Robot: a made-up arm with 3 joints.
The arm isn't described. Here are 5 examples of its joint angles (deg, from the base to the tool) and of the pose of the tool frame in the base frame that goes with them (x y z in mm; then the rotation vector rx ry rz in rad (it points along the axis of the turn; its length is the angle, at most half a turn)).
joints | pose
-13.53 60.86 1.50 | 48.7 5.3 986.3 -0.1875 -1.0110 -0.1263
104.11 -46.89 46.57 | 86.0 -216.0 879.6 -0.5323 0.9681 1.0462
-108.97 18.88 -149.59 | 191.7 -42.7 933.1 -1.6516 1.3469 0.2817
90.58 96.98 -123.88 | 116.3 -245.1 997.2 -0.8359 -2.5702 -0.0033
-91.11 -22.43 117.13 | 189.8 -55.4 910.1 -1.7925 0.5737 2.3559
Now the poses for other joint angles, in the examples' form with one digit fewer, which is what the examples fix.
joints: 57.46 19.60 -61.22
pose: 36 -157 918 -0.691 -1.003 1.481
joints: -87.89 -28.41 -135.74
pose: 167 0 874 -1.030 0.694 0.585
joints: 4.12 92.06 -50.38
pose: 10 -47 984 -1.027 -1.659 -0.038
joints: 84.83 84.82 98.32
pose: 75 -277 1031 1.892 0.563 1.225
